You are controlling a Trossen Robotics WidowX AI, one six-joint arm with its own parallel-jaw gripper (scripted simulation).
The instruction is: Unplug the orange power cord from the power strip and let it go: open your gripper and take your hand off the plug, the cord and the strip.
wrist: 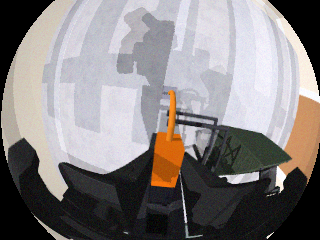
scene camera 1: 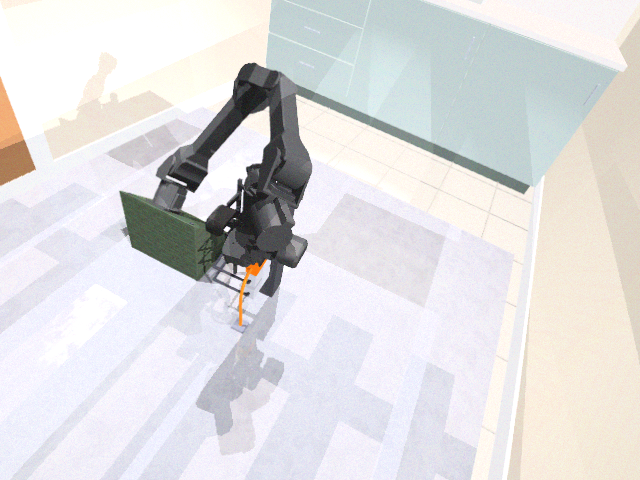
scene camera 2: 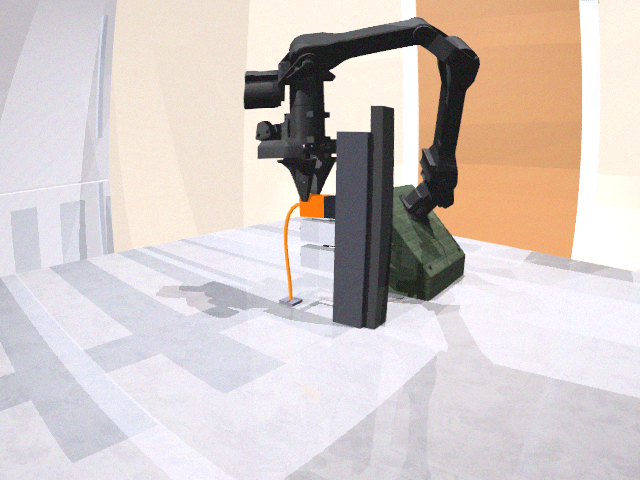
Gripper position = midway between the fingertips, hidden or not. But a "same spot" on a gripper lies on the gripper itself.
Labels:
my gripper: wrist; scene camera 1; scene camera 2 309,200
same spot on my gripper: (wrist: pixel 92 199) = (scene camera 1: pixel 269 252)

